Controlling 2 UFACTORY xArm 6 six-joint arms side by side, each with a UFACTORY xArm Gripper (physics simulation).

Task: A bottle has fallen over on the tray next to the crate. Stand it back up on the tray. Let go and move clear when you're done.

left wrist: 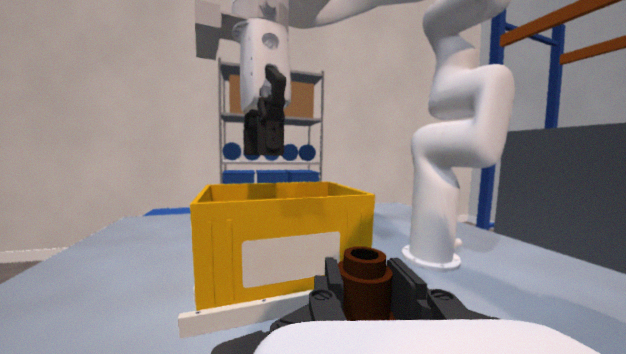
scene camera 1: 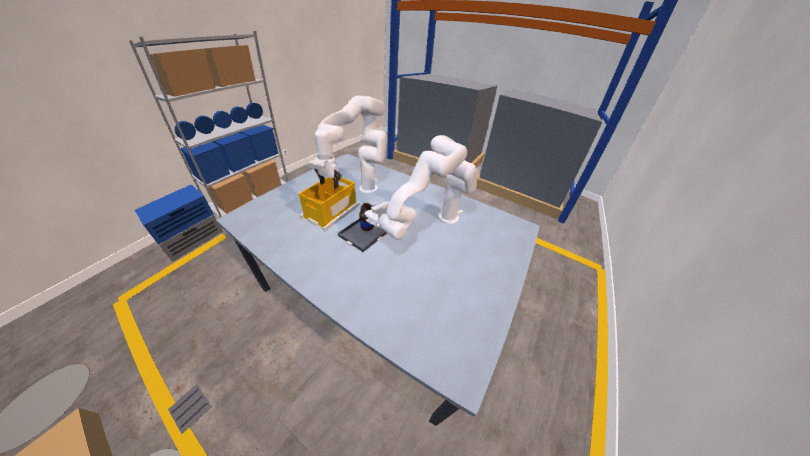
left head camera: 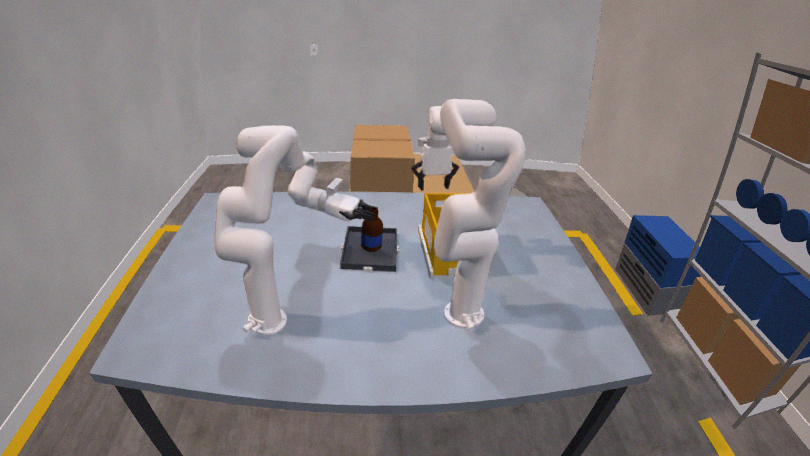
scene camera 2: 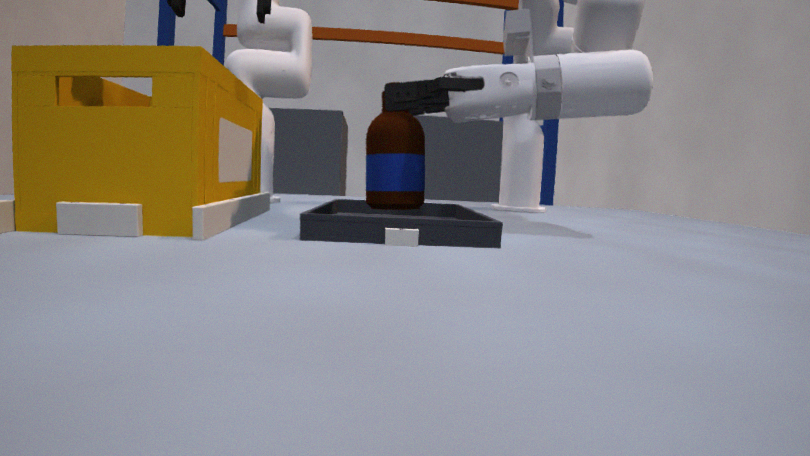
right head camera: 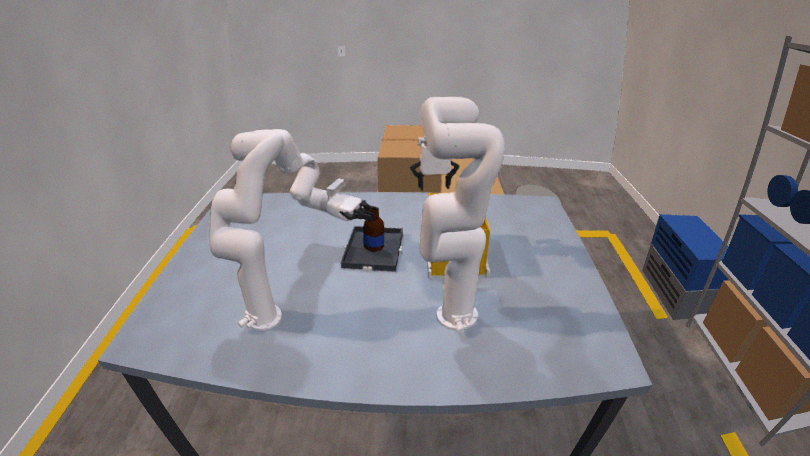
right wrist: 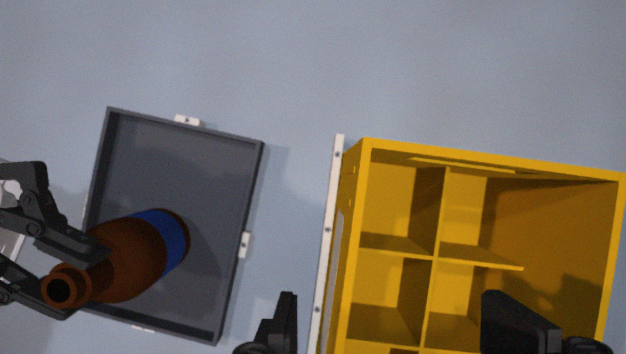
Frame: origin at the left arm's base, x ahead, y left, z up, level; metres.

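Seen in the pictures: left gripper, fingertip midpoint: (left wrist: 360, 279) (scene camera 1: 364, 206) (left head camera: 375, 214) (scene camera 2: 389, 101) (right head camera: 376, 214) (right wrist: 89, 284); right gripper, fingertip midpoint: (left wrist: 261, 155) (scene camera 1: 329, 185) (left head camera: 433, 188) (scene camera 2: 219, 16) (right head camera: 434, 188) (right wrist: 389, 322); left arm's base at its link origin: (scene camera 1: 448, 217) (left head camera: 267, 321) (scene camera 2: 518, 210) (right head camera: 263, 317); right arm's base at its link origin: (left wrist: 429, 258) (scene camera 1: 368, 188) (left head camera: 464, 314) (right head camera: 457, 316).
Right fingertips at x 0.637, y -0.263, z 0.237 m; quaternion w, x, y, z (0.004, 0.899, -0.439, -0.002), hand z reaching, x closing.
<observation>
Offsets run from my right fingertips to a thing's top centre. "*": to the spot under its first point.
The brown bottle with a blue label @[dy +0.163, dx -0.139, dz -0.058 m] (left head camera: 371, 240) (right head camera: 373, 239) (scene camera 2: 395, 169) (right wrist: 135, 250) looks upright, its base down inside the dark tray @[dy +0.176, dx -0.130, dz -0.212 m] (left head camera: 368, 267) (scene camera 2: 340, 229) (right wrist: 175, 150). Exact contact with the tray floor is hard to tell. My left gripper (scene camera 2: 391, 97) (left wrist: 360, 279) (right wrist: 89, 284) reaches in level from the left and is shut on the bottle's neck, one finger on each side. My right gripper (left head camera: 434, 186) (scene camera 1: 328, 184) (right wrist: 389, 322) is open and empty, pointing down above the yellow crate @[dy -0.090, dx +0.000, dz -0.062 m] (scene camera 1: 317, 212) (scene camera 2: 107, 147) (left wrist: 215, 260).
The crate stands right of the tray, with dividers inside and a pale strip @[* dy +0.020, dx -0.010, dz -0.207 m] (right wrist: 327, 229) along its tray side. Small pale blocks @[* dy +0.231, dx -0.007, dz -0.228 m] (scene camera 2: 401, 236) sit against the tray's sides. Cardboard boxes (left head camera: 382, 169) stand beyond the table; a shelf rack (left head camera: 728, 164) stands at the right.
</observation>
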